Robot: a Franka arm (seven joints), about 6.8 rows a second.
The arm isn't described. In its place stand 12 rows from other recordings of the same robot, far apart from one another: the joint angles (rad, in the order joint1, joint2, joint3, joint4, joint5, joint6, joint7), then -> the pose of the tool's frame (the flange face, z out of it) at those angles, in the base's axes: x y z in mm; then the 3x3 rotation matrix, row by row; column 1 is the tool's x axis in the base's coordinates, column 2 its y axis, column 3 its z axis.
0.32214, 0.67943, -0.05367, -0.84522, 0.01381, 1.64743, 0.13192 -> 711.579 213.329 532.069; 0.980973 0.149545 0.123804; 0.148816 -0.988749 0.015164; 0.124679 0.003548 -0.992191
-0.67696, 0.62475, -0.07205, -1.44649, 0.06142, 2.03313, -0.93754 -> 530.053 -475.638 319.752; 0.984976 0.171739 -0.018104; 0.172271 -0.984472 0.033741; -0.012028 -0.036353 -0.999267
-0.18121, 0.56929, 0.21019, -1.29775, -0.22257, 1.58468, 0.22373 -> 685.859 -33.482 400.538; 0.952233 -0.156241 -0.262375; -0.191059 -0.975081 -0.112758; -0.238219 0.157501 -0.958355
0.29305, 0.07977, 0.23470, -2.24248, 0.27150, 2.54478, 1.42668 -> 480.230 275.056 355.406; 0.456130 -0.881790 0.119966; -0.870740 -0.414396 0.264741; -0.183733 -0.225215 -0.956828
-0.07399, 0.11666, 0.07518, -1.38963, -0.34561, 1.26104, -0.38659 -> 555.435 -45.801 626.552; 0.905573 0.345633 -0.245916; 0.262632 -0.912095 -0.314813; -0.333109 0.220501 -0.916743
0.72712, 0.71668, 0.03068, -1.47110, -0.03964, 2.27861, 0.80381 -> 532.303 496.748 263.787; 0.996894 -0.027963 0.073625; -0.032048 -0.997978 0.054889; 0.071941 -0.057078 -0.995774
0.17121, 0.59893, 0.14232, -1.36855, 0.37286, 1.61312, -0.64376 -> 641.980 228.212 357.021; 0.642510 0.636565 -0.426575; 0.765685 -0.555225 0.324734; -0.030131 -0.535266 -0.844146
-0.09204, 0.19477, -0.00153, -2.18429, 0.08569, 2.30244, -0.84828 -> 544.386 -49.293 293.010; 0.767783 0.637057 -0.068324; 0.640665 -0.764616 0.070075; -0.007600 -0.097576 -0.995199
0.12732, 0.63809, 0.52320, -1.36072, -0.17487, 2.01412, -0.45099 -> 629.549 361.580 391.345; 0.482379 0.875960 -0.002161; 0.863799 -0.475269 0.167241; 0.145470 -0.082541 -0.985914
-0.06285, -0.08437, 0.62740, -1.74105, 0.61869, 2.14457, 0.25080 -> 468.264 342.784 647.771; 0.973969 0.162877 0.157657; 0.027316 -0.774761 0.631664; 0.225031 -0.610915 -0.759042
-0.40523, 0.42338, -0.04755, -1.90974, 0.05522, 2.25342, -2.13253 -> 557.864 -268.225 268.288; -0.073967 0.995425 -0.060489; 0.995486 0.077316 0.055046; 0.059471 -0.056144 -0.996650
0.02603, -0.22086, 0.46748, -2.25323, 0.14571, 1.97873, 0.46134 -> 412.979 239.242 438.890; 0.995814 -0.043996 -0.080112; -0.044338 -0.999013 -0.002493; -0.079923 0.006035 -0.996783
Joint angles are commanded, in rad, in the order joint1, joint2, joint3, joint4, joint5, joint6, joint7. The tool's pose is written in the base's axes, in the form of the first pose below.
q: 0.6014 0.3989 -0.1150 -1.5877 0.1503 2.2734 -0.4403
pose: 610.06 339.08 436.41; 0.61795 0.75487 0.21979; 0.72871 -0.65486 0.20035; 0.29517 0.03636 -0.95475
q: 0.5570 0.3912 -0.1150 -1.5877 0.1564 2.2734 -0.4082
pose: 623.76 311.37 441.78; 0.67300 0.70201 0.23294; 0.67374 -0.71179 0.19857; 0.30520 0.02331 -0.95200
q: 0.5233 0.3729 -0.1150 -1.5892 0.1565 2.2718 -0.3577
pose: 631.76 288.99 453.52; 0.72454 0.64159 0.25179; 0.61027 -0.76698 0.19828; 0.32033 0.00999 -0.94725
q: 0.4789 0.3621 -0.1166 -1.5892 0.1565 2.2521 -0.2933
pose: 641.65 258.92 458.74; 0.79092 0.55768 0.25189; 0.52609 -0.82994 0.18558; 0.31255 -0.01426 -0.94979
